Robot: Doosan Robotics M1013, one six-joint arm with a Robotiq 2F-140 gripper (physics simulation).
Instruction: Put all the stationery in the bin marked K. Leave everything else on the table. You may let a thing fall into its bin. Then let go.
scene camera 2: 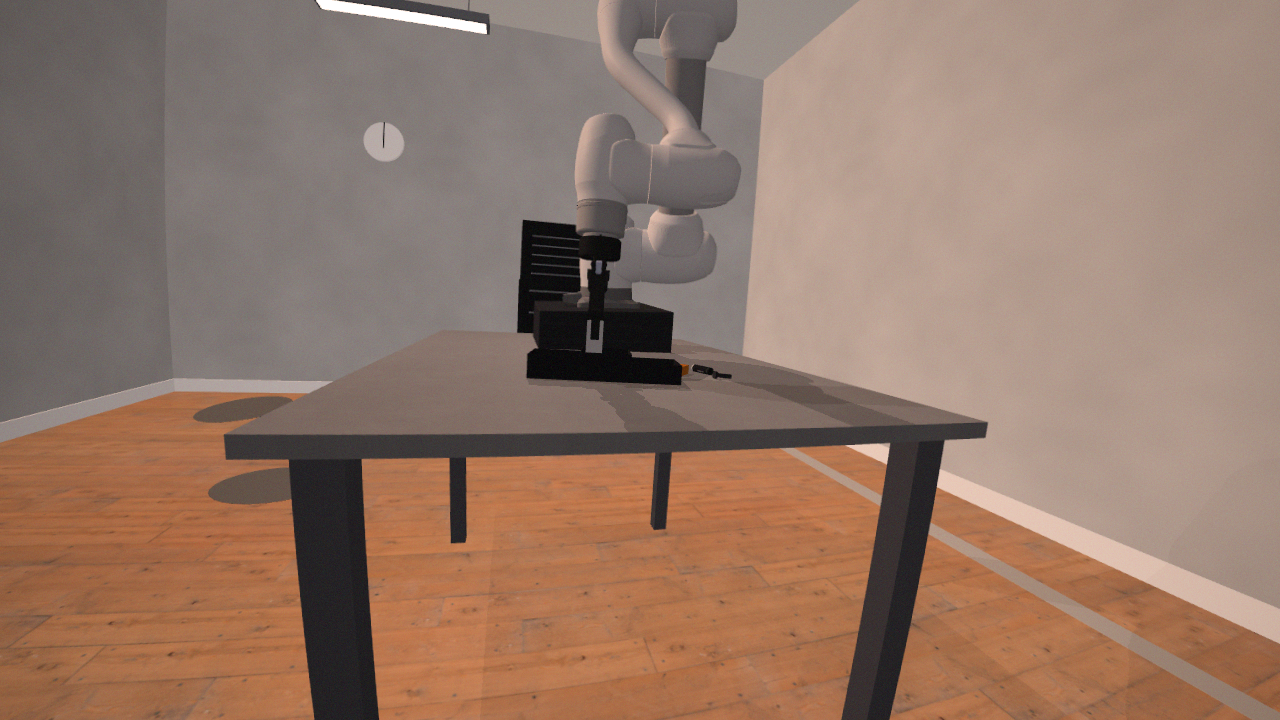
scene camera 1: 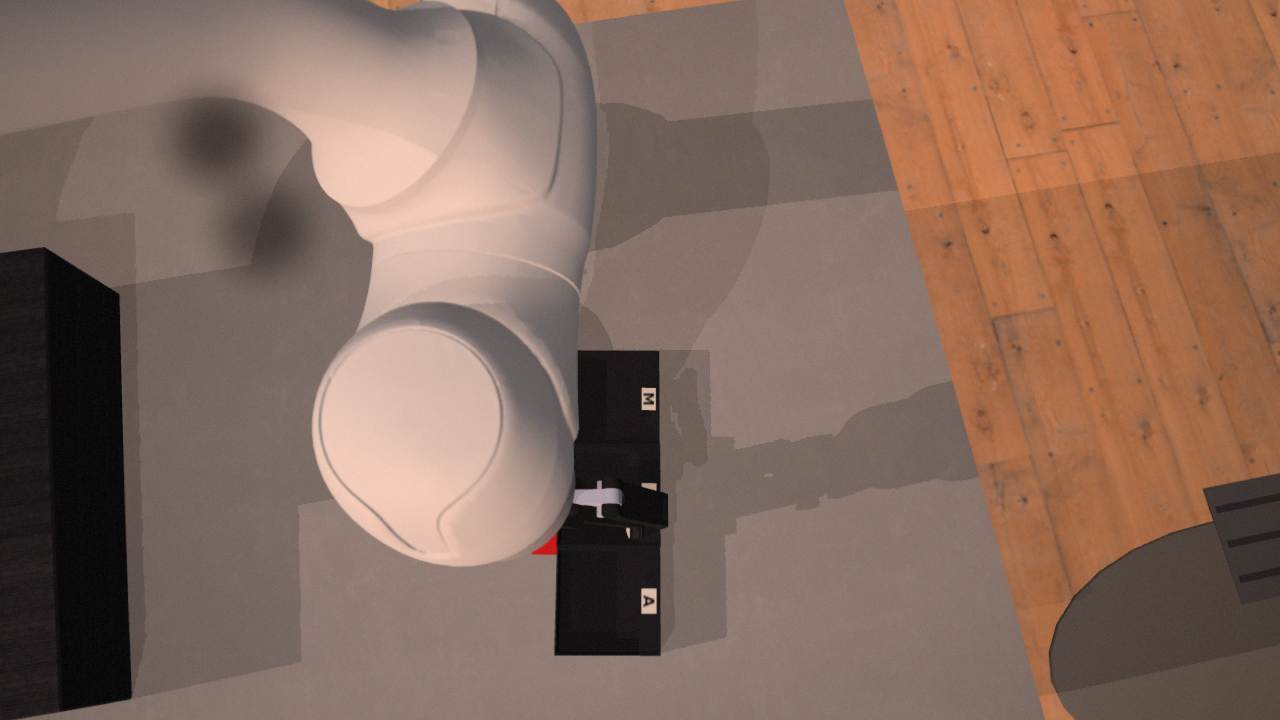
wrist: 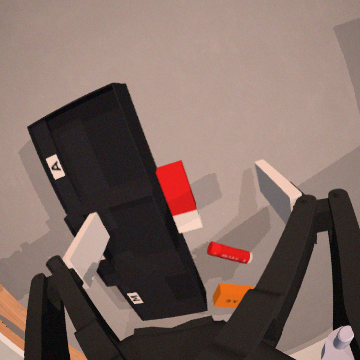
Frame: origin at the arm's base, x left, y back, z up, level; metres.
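Where they show: gripper, between the fingertips: (wrist: 176,202); arm's base, origin of its link: (scene camera 2: 605,305).
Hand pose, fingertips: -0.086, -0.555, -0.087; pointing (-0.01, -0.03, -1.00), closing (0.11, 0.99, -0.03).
Note:
Each offset is from my fingertips to the top centre of the thing, as dx, dy, dz. "spot": to the spot under its first point. Level surfaces: height alone.
My gripper (scene camera 2: 595,335) (wrist: 176,202) is wide open, low over the middle bin, one finger over its label side and the other outside its far wall. The joined black bins appear at table level. Bin A (scene camera 1: 604,604) (wrist: 102,150) is at one end, bin M @(spot: +0.114, -0.072, -0.023) (scene camera 1: 617,385) (wrist: 167,280) at the other. The middle bin @(spot: +0.049, -0.065, -0.023) (scene camera 1: 617,458) (wrist: 127,222) has its label mostly covered by a finger; its dark inside shows no clear contents. A red and white block @(+0.007, +0.000, -0.017) (wrist: 175,190) lies against the bins. Near it are a red cylinder @(+0.090, +0.021, -0.015) (wrist: 230,252) with writing and an orange block @(+0.162, +0.004, -0.012) (wrist: 232,295).
A small black jointed item @(+0.219, +0.030, -0.015) (scene camera 2: 705,368) lies beside the bins on the grey table @(dz -0.030) (scene camera 1: 805,313) (scene camera 2: 429,420). A large black box (scene camera 1: 89,483) (scene camera 2: 635,326) stands behind the bins, nearer the arm's base. The arm covers much of scene view 1.

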